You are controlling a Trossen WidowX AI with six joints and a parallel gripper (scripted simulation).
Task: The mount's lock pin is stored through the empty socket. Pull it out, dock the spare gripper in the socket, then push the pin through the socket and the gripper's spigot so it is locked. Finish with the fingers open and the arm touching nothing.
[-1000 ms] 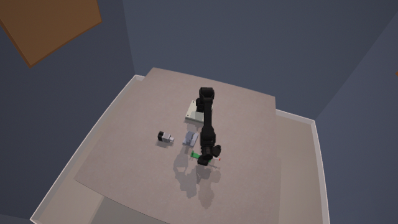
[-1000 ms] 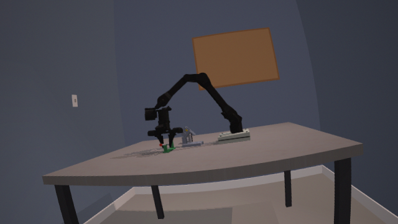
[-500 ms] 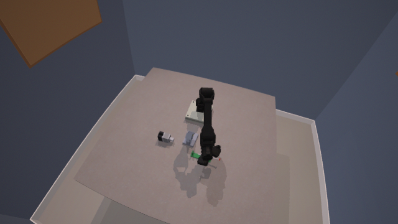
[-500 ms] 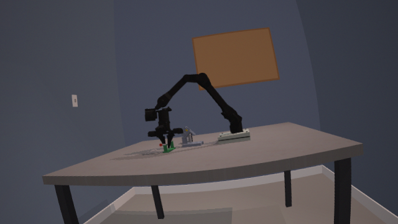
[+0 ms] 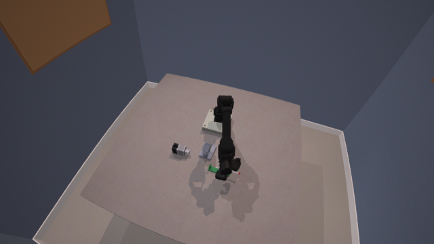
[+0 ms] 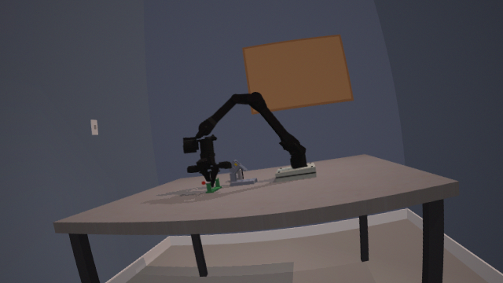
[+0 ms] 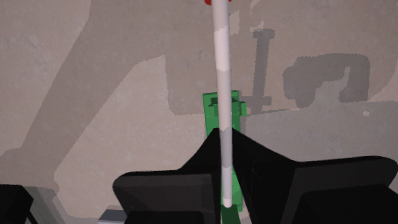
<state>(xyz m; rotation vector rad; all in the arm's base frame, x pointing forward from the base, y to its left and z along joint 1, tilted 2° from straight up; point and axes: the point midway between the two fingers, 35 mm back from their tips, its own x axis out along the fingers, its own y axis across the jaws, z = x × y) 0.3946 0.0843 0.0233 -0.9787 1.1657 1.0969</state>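
My gripper tip is 4 cm to the left of the green cradle and 1 cm below it. Also, from my gripper tip: mount block 13 cm to the right, 12 cm behind, 4 cm above; spare gripper 29 cm to the right, 10 cm behind, 1 cm above.
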